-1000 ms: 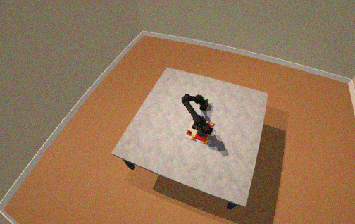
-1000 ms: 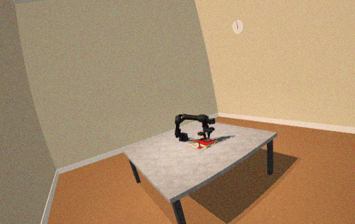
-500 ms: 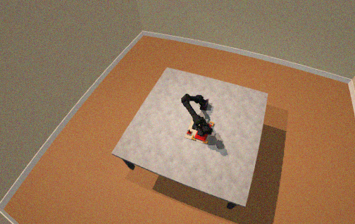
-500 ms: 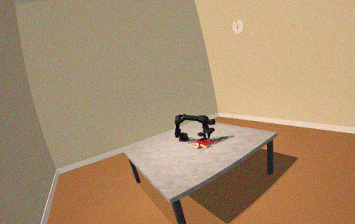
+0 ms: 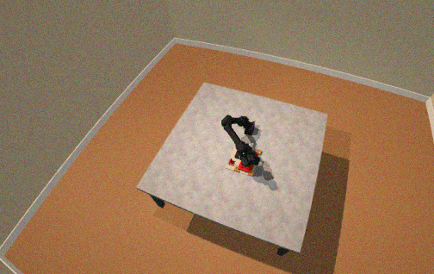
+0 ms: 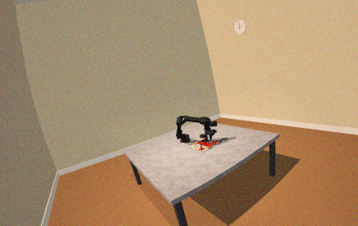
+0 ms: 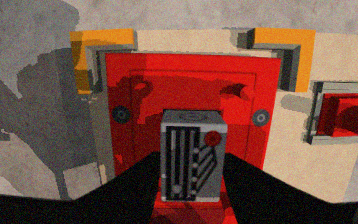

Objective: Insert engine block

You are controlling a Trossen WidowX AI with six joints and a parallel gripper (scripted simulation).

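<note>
Right now the tan base plate is 4 cm behind my gripper tip, 3 cm to the right of it and 3 cm below it. Also, from my gripper tip: grey engine block: 1 cm below.
</note>
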